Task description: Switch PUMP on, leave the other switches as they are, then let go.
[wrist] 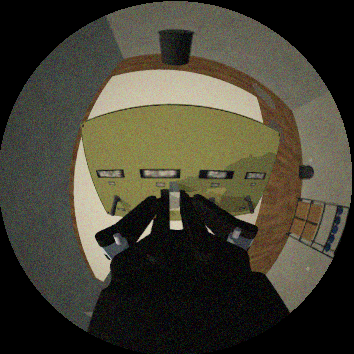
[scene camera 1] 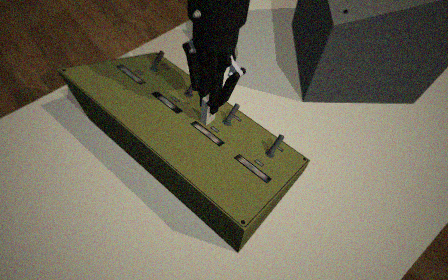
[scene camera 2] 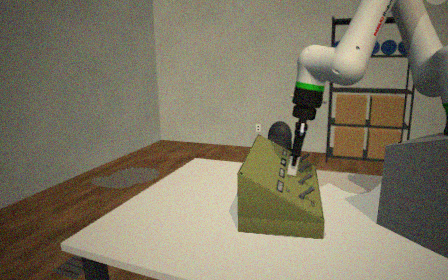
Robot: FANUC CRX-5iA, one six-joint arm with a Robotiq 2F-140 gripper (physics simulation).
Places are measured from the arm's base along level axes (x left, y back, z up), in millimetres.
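Pixels of known places: gripper, between the fingertips: (wrist: 172, 187) (scene camera 1: 207, 120) (scene camera 2: 291, 174).
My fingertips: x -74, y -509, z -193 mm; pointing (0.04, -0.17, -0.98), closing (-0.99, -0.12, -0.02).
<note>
Behind a point stands the place of what it marks.
The olive sloped panel (scene camera 1: 150, 120) @(x -127, y -612, z -144 mm) (scene camera 2: 270, 200) @(x 147, y -544, z -196 mm) (wrist: 175, 135) @(x -69, y -605, z -145 mm) has four levers and label plates, blurred now. The PUMP lever (scene camera 1: 231, 114) @(x -49, y -461, z -191 mm) (scene camera 2: 305, 179) @(x -46, y -458, z -197 mm) leans away from its ON mark and label plate (scene camera 1: 207, 133) @(x -43, y -537, z -178 mm) (wrist: 160, 173) @(x -47, y -537, z -179 mm), like the VALVE lever (scene camera 1: 275, 145) @(x 69, y -450, z -190 mm) (scene camera 2: 306, 193) @(x 74, y -448, z -195 mm) (wrist: 115, 205) @(x 63, y -449, z -194 mm). The FAN lever (scene camera 1: 189, 91) @(x -167, y -482, z -200 mm) is partly hidden by the gripper; the DRIVE lever (scene camera 1: 158, 61) @(x -285, y -479, z -193 mm) (wrist: 250, 205) @(x -287, y -477, z -188 mm) stands at the far end. My gripper (scene camera 1: 207, 116) @(x -74, y -509, z -193 mm) (scene camera 2: 293, 169) @(x -74, y -509, z -193 mm) (wrist: 172, 187) @(x -74, y -509, z -193 mm) is shut and empty, its tips low over the panel beside the PUMP lever, towards FAN. Contact cannot be told. In the wrist view the fingers hide the PUMP lever.
The panel stands on a white table (scene camera 1: 125, 220) @(x -63, y -767, z -307 mm) (scene camera 2: 150, 215) @(x 133, y -950, z -307 mm). A large grey block (scene camera 1: 370, 65) @(x 87, y -144, z -164 mm) (scene camera 2: 415, 185) @(x 76, y -155, z -143 mm) stands on the levers' side. A dark bin (scene camera 2: 280, 134) (wrist: 175, 47) and a shelf rack (scene camera 2: 370, 91) are beyond the table.
</note>
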